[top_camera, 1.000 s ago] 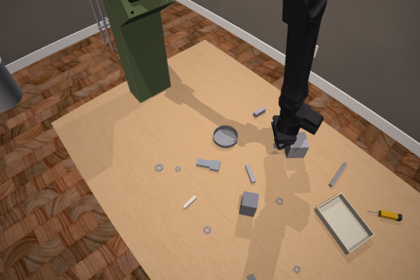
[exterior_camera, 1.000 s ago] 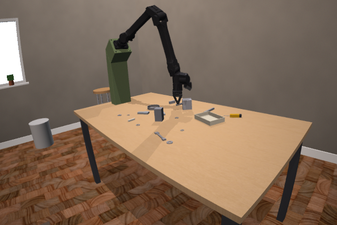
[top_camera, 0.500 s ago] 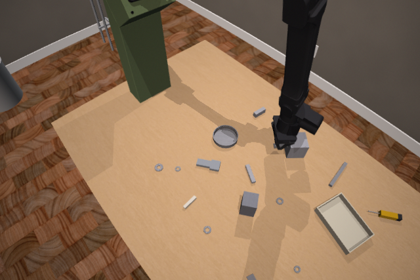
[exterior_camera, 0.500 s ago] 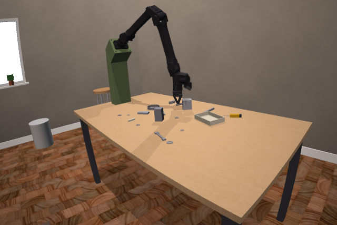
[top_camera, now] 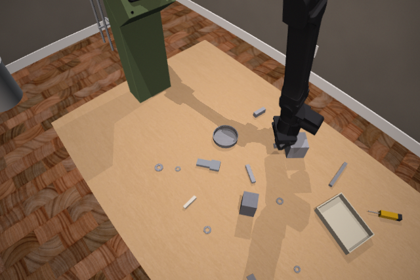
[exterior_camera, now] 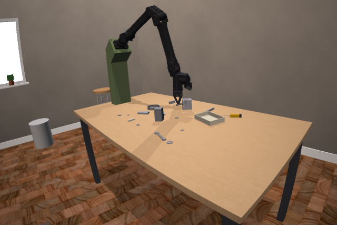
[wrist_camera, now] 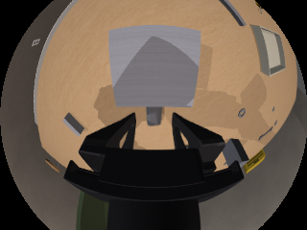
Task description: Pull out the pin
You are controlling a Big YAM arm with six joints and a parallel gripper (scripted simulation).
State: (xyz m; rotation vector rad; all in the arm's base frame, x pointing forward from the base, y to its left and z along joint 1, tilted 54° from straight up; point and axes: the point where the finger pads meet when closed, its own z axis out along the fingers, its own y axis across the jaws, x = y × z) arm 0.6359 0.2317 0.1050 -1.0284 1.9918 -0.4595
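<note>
My hand is 4 cm to the right of the light grey block, 3 cm short of it and 1 cm above it. Also, from my hand: round dish (15 cm behind, 13 cm to the right, 4 cm below); long bar (20 cm ahead, 12 cm to the left, 4 cm below); flat bar (14 cm to the right, 4 cm below, 2 cm ahead).
</note>
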